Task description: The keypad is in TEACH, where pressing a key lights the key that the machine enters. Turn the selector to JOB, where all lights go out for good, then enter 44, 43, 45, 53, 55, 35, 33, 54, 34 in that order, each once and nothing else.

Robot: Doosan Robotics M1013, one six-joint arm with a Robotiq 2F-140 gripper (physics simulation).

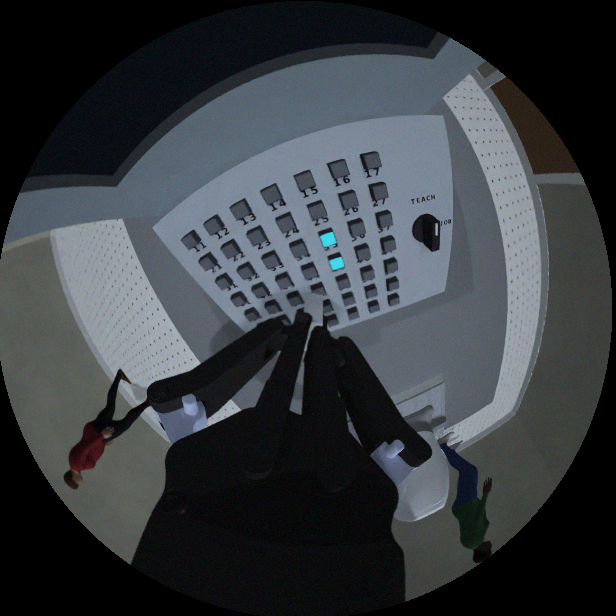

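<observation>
A light grey keypad panel (pixel 310 229) carries rows of dark square keys numbered from 11 to 17 in the top row. Two keys glow cyan: key 35 (pixel 328 239) and, just below it, key 45 (pixel 336 263). All other keys are dark. The black selector knob (pixel 428 231) sits at the panel's right, with TEACH (pixel 422 199) printed above it and JOB (pixel 445 221) to its right; I cannot tell which one it points to. My gripper (pixel 310 319) is shut and empty, its fingertips together over the keypad's lower rows, left of and below the lit keys.
White perforated panels stand on the left (pixel 109 298) and right (pixel 505 241) of the grey bench. Two human figures stand on the floor, one in red (pixel 94 442) and one in green (pixel 471 505). A white machine part (pixel 425 476) lies beside my gripper.
</observation>
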